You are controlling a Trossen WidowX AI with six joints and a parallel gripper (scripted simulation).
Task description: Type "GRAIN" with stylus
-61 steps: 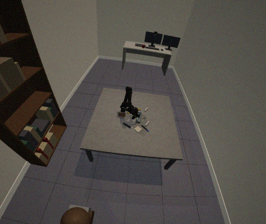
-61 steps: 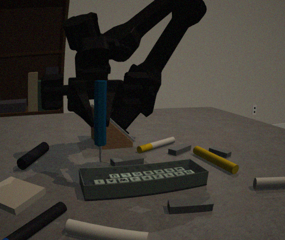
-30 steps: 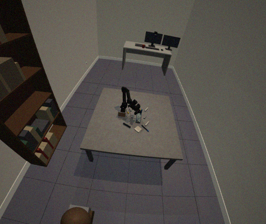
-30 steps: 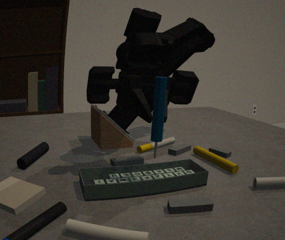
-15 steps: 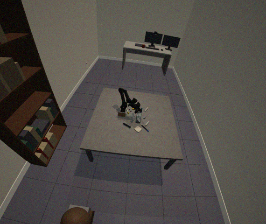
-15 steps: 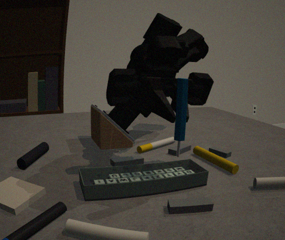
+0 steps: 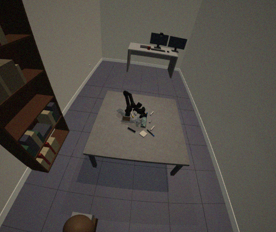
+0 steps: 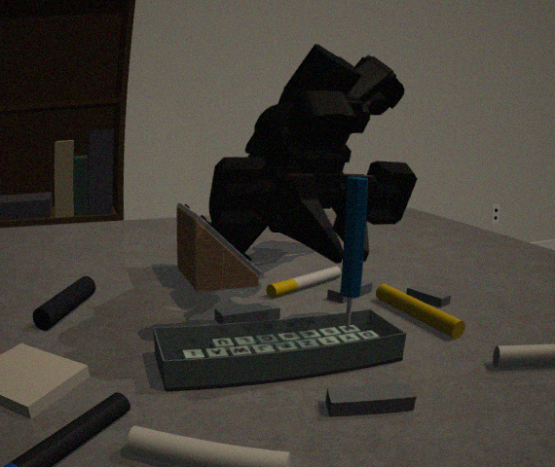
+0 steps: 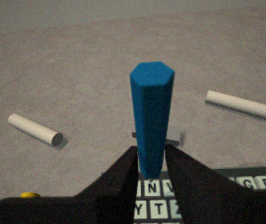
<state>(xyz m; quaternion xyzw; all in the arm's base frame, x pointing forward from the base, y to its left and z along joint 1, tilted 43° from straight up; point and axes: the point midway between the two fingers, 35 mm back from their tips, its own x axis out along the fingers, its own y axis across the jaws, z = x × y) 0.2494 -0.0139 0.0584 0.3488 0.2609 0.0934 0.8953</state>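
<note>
Right now the blue stylus is 20 mm below my gripper tip. The rest, counted from my gripper tip: keyboard tray 80 mm below, 50 mm to the right, 20 mm behind; then yellow cylinder 130 mm to the left, 80 mm below, 70 mm behind; then thin grey tip 50 mm below.
</note>
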